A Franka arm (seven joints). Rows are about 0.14 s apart.
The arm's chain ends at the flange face. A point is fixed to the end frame.
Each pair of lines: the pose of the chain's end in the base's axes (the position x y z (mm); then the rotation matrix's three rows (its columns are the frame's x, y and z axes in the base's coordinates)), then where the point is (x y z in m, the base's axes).
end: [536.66, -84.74, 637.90], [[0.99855, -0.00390, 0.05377], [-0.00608, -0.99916, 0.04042], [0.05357, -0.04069, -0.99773]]
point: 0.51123 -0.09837 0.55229
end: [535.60, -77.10, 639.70], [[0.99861, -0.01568, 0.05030], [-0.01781, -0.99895, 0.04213], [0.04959, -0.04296, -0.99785]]
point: 0.50967 -0.09023 0.55416
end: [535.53, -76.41, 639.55], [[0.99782, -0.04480, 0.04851], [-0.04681, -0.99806, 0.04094], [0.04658, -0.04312, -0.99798]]
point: 0.50898 -0.08876 0.55408
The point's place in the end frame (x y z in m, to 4 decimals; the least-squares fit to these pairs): -0.0299 0.0172 0.0835
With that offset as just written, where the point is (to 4 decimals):
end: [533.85, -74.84, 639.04], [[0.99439, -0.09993, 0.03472], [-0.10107, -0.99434, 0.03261], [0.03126, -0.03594, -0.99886]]
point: 0.5053 -0.0862 0.5541
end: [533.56, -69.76, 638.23], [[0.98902, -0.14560, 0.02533], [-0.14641, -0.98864, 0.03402], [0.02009, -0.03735, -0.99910]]
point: 0.5036 -0.0795 0.5536
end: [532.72, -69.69, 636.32], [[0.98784, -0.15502, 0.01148], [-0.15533, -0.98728, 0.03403], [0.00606, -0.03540, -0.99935]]
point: 0.5015 -0.0792 0.5521
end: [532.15, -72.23, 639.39], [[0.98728, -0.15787, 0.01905], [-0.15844, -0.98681, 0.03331], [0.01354, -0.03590, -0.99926]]
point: 0.5015 -0.0817 0.5549
